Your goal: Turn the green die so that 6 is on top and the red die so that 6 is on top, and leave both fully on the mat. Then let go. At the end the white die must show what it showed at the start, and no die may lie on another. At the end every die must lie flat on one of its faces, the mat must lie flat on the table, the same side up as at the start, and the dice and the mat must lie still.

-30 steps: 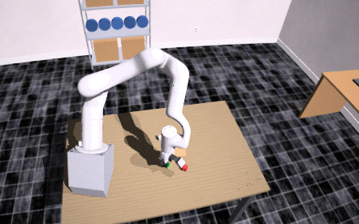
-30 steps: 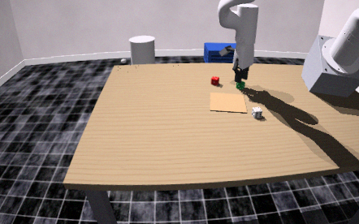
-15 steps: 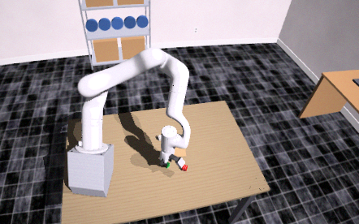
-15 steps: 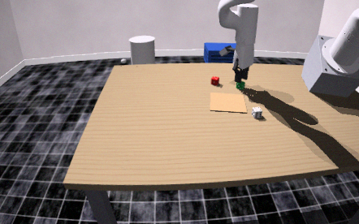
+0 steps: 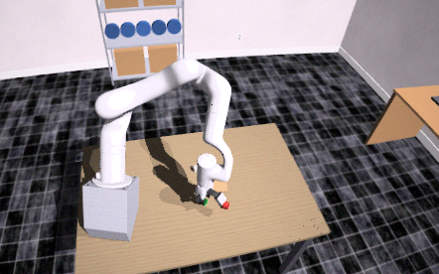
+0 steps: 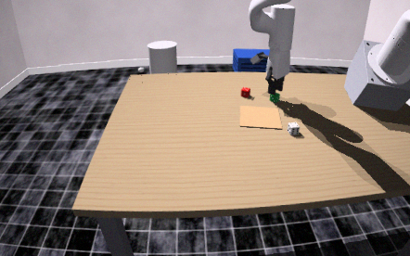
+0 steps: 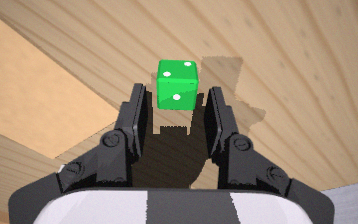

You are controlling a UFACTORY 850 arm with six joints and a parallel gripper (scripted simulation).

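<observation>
Right now the green die is 4 cm below my hand. Round my hand: red die: 10 cm ahead, 5 cm to the right, 4 cm below; then tan mat: 12 cm to the left, 10 cm ahead, 5 cm below; then white die: 23 cm to the left, 4 cm below, 2 cm ahead.
</observation>
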